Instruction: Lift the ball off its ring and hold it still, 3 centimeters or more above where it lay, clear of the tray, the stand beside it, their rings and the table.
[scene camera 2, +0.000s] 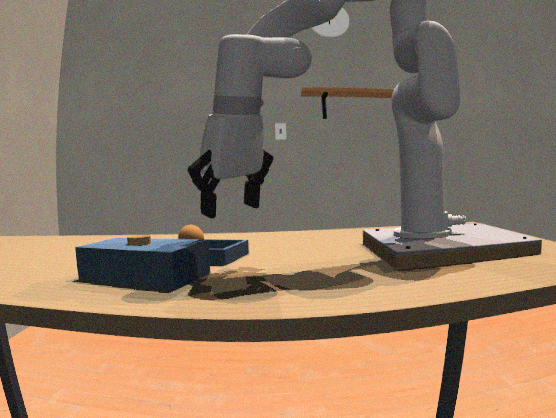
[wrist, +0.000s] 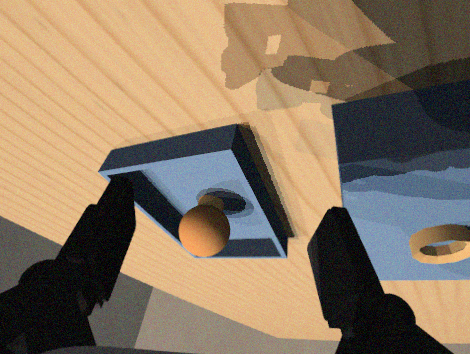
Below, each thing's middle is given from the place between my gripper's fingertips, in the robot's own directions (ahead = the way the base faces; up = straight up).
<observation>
My gripper is now 110 mm short of the orange ball (wrist: 204, 230), 90 mm to the left of it and 60 mm above it. Also, from my hand: blue stand (scene camera 2: 169, 264): 120 mm ahead, 110 mm to the left, 60 mm below; then blue tray (scene camera 2: 221, 251): 110 mm ahead, 90 mm to the right, 80 mm below.
</observation>
